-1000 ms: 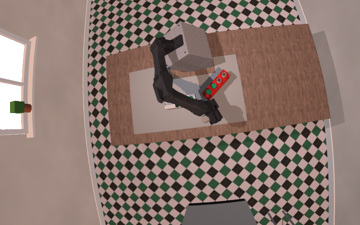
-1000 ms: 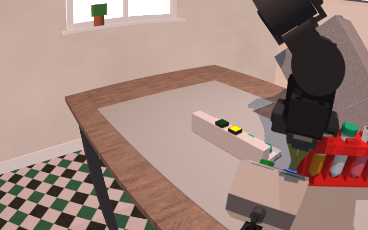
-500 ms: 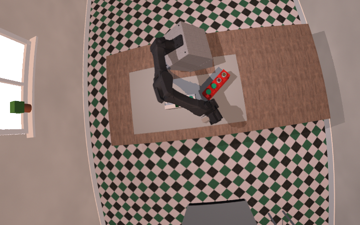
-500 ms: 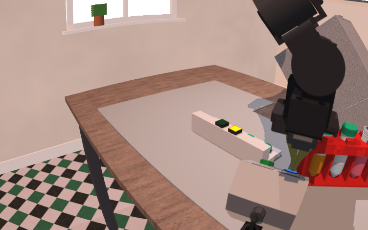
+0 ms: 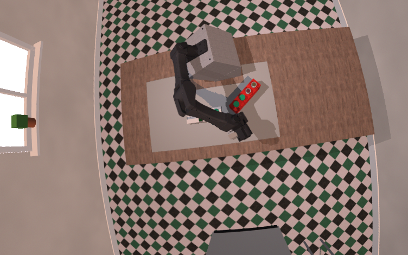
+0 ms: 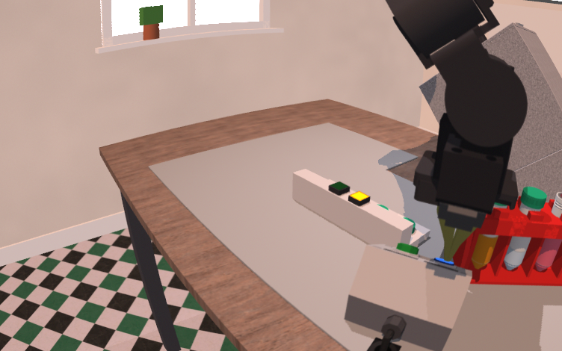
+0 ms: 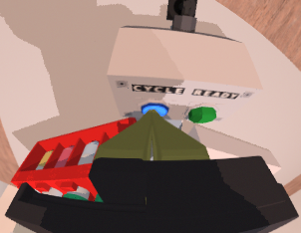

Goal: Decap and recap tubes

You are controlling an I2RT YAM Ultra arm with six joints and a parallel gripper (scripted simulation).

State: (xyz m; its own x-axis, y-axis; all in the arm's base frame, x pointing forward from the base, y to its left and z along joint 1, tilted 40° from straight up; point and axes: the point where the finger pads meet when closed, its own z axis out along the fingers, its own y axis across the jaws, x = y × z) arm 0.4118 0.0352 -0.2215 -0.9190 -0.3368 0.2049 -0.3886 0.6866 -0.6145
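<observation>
The blue key is 10 mm below my hand. Round my hand: key box: 30 mm ahead, 20 mm to the right, 20 mm below; green key: 40 mm to the right, 20 mm ahead, 10 mm below.
</observation>
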